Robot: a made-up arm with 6 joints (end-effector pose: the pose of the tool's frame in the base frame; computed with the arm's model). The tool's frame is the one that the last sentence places.
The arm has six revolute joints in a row. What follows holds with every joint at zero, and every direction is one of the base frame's.
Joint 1 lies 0.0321 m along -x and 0.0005 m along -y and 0.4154 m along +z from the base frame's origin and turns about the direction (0.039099, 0.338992, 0.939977).
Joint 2 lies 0.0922 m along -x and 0.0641 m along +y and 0.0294 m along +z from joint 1 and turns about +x.
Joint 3 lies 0.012 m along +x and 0.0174 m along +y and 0.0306 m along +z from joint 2 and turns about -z.
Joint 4 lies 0.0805 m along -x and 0.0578 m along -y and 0.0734 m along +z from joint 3 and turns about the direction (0.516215, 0.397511, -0.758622).
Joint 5 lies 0.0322 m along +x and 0.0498 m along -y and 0.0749 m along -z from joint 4 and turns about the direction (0.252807, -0.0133, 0.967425).
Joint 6 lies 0.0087 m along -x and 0.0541 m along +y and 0.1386 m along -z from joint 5 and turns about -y.
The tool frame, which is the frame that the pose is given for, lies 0.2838 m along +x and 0.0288 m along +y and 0.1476 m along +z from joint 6; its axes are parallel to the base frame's.
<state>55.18 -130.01 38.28 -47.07 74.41 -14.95</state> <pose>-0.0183 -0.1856 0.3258 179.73 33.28 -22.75</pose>
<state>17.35 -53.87 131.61 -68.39 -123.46 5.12</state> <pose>-0.3841 0.2934 0.5986 69.70 -11.45 130.07</pose>
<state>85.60 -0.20 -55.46 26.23 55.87 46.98</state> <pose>0.0437 0.0304 0.6470 83.76 -46.20 108.65</pose>
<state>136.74 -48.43 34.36 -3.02 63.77 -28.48</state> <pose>-0.2185 -0.1361 0.3730 6.07 35.29 170.74</pose>
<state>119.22 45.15 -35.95 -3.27 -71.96 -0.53</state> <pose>-0.0725 0.2042 0.2773 49.33 39.69 97.64</pose>
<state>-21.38 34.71 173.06 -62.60 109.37 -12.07</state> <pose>0.1976 0.1008 0.4878 57.45 26.21 -12.27</pose>
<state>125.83 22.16 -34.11 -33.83 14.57 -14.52</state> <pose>-0.2038 -0.0711 0.6632 17.53 -36.10 -178.50</pose>
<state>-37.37 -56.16 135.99 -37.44 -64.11 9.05</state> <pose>-0.1959 0.3755 0.5304 43.49 -21.95 119.17</pose>
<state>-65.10 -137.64 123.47 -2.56 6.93 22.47</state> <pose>0.1047 0.2389 0.3907 141.29 -14.61 57.46</pose>
